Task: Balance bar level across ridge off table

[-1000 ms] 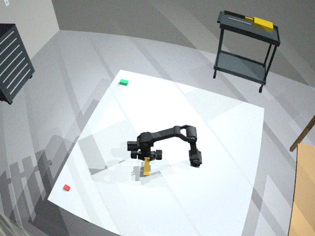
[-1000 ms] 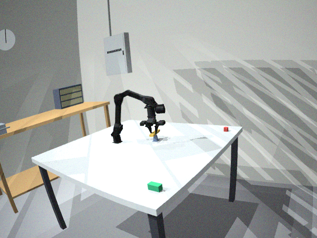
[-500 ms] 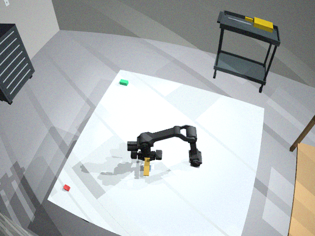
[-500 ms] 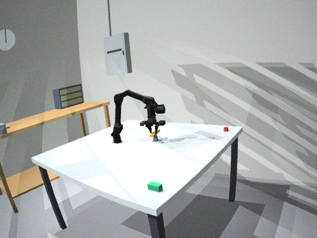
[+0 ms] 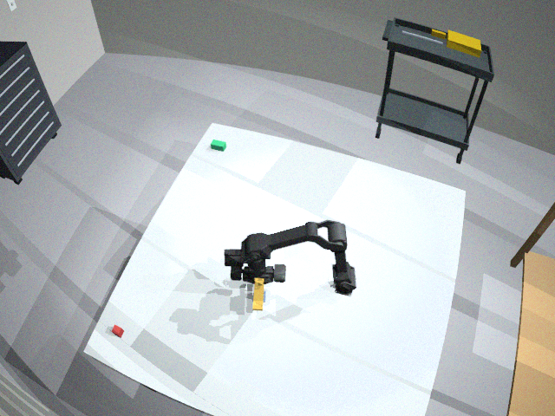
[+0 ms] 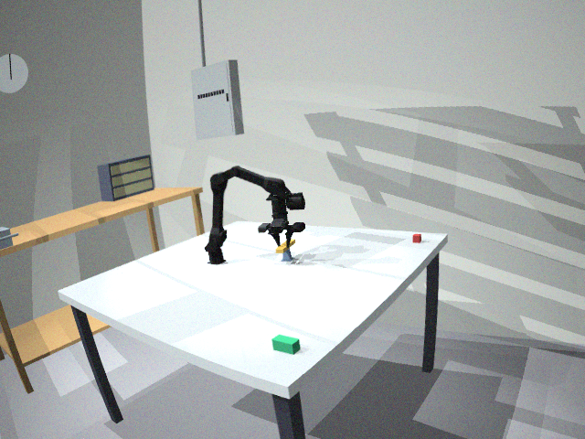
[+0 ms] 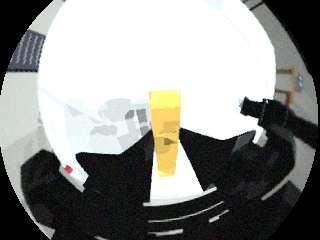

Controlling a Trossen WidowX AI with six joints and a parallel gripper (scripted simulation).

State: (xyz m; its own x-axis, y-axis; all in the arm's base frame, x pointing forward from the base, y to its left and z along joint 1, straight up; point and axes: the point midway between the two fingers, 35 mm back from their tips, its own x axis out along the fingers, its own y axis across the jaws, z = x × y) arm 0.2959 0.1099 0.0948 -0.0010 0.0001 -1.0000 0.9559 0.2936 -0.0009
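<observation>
Right now my gripper tip is 3 cm to the right of the yellow bar and 1 cm past it. The rest, counted from my gripper tip: green block 61 cm to the right, 44 cm ahead, 4 cm below; then red block 44 cm ahead, 39 cm to the left, 4 cm below.
</observation>
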